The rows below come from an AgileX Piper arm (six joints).
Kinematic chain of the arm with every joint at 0, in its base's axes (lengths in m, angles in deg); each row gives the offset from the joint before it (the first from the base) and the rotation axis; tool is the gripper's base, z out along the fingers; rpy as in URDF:
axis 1: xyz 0 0 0.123 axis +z
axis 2: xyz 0 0 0 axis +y
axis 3: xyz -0.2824 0 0.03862 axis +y
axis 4: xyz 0.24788 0 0.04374 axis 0.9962 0 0.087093
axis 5: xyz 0 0 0 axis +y
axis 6: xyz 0.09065 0 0.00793 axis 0.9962 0 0.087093
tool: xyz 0 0 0 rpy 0 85.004 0
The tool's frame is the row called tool.
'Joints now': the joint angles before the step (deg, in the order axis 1, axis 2, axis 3, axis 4, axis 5, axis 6). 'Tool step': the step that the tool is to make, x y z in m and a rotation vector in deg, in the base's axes. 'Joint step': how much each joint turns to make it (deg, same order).
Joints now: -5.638 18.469 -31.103 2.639 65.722 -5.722
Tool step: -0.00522 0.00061 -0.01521 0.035 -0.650 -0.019
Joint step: 0.003 -3.191 3.555 0.086 -1.009 0.003
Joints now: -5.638 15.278 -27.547 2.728 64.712 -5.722
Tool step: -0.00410 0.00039 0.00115 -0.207 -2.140 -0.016
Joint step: 0.003 -1.846 0.038 -0.004 -0.343 0.004
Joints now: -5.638 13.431 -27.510 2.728 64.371 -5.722
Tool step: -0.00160 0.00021 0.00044 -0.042 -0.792 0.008
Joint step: -0.004 -0.696 0.000 0.040 -0.096 -0.004
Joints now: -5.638 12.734 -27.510 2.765 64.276 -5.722
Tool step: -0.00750 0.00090 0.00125 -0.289 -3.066 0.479
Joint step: 0.479 -3.042 0.000 0.001 -0.038 -0.002
